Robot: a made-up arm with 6 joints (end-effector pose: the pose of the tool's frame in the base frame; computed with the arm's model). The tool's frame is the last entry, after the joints. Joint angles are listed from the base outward.
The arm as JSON. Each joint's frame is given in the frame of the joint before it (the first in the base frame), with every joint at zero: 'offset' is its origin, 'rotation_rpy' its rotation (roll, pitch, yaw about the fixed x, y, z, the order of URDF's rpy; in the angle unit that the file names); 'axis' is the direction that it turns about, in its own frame. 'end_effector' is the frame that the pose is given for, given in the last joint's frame.
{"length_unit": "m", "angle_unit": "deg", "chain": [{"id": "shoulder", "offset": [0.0, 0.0, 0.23], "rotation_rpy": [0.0, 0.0, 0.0], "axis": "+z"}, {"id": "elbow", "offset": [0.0, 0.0, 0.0], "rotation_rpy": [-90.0, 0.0, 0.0], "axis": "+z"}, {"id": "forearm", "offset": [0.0, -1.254, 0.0], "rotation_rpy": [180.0, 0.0, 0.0], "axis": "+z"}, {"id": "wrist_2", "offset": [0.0, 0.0, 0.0], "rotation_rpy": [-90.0, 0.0, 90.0], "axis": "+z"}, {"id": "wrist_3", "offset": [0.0, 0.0, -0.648], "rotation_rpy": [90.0, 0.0, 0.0], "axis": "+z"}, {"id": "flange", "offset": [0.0, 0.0, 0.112], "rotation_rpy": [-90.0, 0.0, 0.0], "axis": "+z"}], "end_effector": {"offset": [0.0, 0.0, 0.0], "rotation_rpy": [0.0, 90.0, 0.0]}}
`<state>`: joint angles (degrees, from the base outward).
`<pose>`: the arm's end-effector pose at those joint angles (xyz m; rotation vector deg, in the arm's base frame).
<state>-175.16 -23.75 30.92 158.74 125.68 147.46</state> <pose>0.1717 -0.0902 1.9299 106.21 -34.57 -133.83</pose>
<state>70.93 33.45 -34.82 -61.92 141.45 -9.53</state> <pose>0.3241 0.7760 0.6378 31.48 -59.75 4.31</pose>
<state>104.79 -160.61 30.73 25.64 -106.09 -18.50</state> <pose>0.3637 -0.9818 -1.1278 102.79 -24.33 76.45</pose>
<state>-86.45 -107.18 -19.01 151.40 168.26 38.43</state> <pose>0.0219 1.2347 0.5090 -127.05 27.87 111.37</pose>
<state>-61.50 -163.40 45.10 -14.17 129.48 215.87</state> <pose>-0.5443 0.7750 -1.2568 120.20 -74.50 -59.14</pose>
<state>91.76 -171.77 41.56 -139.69 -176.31 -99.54</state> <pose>-0.0620 -0.7630 -1.3066 -6.70 -53.82 77.04</pose>
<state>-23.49 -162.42 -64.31 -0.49 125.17 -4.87</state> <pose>-0.4750 0.0843 -0.3238 29.69 134.40 -16.70</pose>
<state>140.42 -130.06 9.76 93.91 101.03 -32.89</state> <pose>1.1720 -0.9788 -0.2443 60.37 -165.45 -26.85</pose>
